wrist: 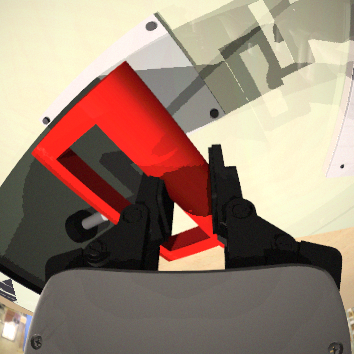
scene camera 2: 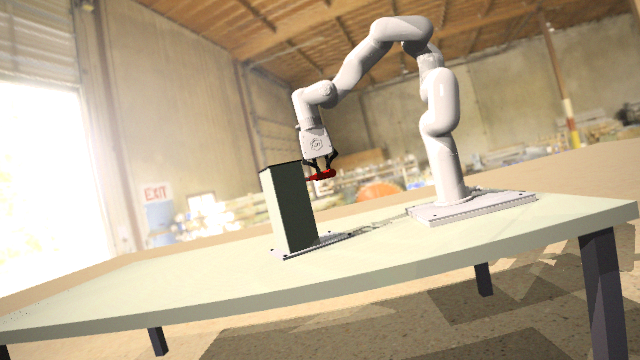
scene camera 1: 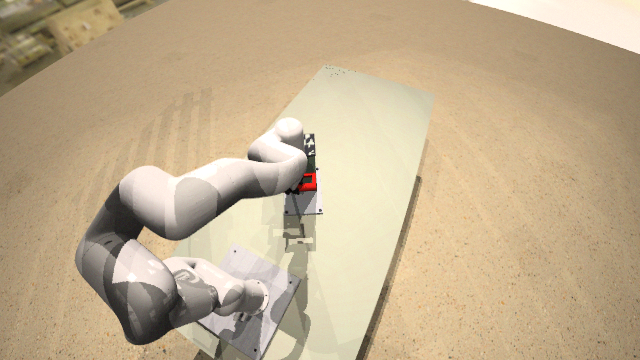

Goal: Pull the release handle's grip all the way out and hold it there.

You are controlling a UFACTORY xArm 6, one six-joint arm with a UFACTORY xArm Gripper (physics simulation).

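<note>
The release handle's red grip is a rectangular loop with a thick round bar, on the side of a tall dark green housing. A short pale rod shows at a black collar on the housing, beside the loop. My gripper is shut on the grip's thick bar near one end. One finger stands inside the loop and the other outside it. The fingers hide part of the loop in the wrist view. In scene camera 1 the arm hides most of the gripper.
The housing stands on a grey base plate with dark bolts, on a pale green table. The arm's own base plate is on the same table. The housing rises close beside my gripper.
</note>
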